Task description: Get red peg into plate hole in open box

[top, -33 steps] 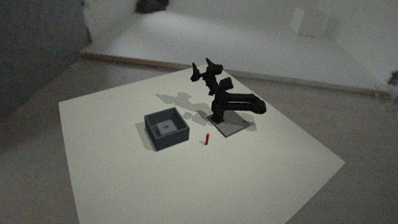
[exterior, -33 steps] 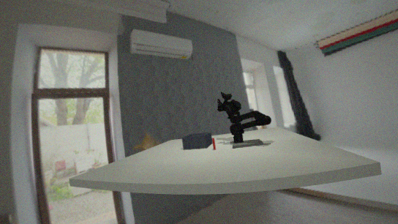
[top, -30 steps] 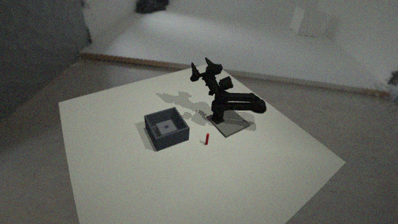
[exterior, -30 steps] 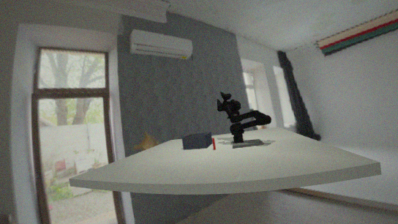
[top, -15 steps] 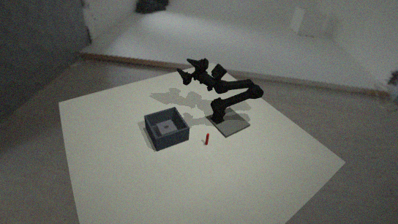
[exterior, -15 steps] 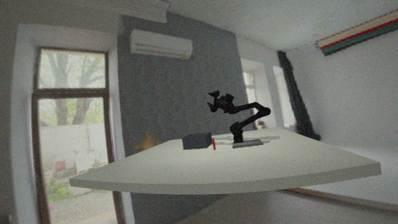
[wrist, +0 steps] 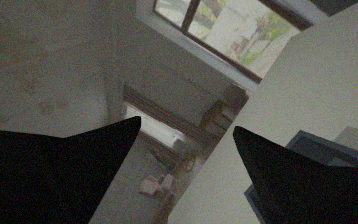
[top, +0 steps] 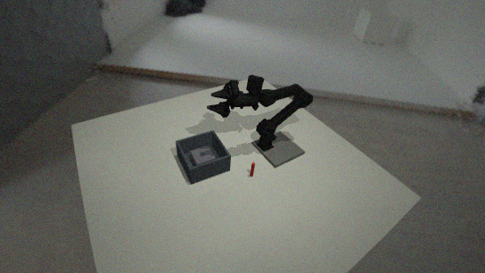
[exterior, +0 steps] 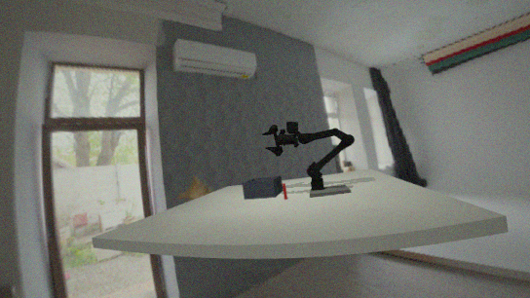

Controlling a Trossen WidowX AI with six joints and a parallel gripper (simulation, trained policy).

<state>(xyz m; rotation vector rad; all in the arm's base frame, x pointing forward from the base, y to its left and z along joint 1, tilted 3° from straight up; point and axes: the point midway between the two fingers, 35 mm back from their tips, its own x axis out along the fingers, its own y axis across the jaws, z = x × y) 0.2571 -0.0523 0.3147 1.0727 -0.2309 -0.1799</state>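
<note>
Now: gripper tip 29 cm above the red peg, 19 cm to the right of it and 11 cm past it. Also, from my gripper tip: grey plate 28 cm below, 4 cm ahead, 1 cm to the left; dark box 30 cm below, 4 cm ahead, 1 cm to the left.
</note>
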